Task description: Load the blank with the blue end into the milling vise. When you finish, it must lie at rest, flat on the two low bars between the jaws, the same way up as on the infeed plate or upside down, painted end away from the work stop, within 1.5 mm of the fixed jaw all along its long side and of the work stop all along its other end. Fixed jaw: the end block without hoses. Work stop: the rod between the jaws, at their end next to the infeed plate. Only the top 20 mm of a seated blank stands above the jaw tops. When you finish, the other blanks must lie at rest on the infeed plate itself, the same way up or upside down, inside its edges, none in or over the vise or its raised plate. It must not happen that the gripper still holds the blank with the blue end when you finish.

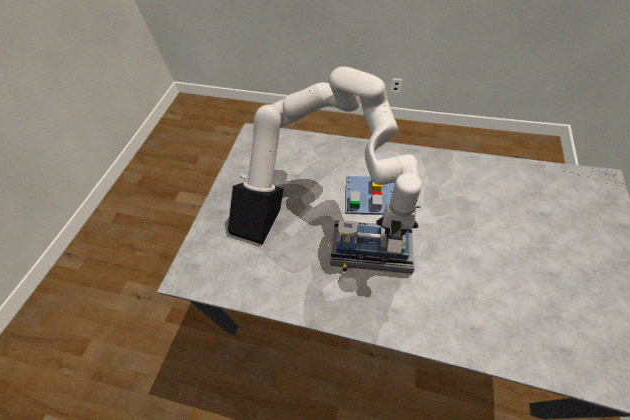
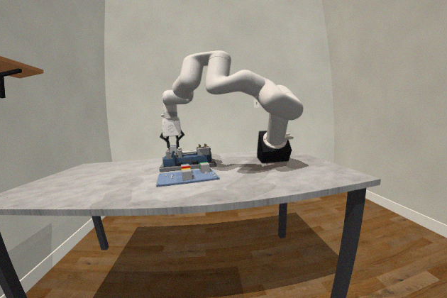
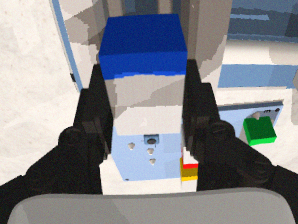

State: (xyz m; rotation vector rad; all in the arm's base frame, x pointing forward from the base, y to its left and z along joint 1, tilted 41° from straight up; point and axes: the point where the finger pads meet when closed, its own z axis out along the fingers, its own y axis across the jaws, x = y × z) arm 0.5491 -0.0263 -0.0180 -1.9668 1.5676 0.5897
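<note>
Right now the blue-ended blank is 2 cm below my hand. Round my hand: milling vise: 7 cm behind, 2 cm to the right, 8 cm below; then work stop rod: 1 cm behind, 5 cm to the left, 3 cm below; then fixed jaw: 3 cm ahead, 1 cm to the left, 5 cm below.
</note>
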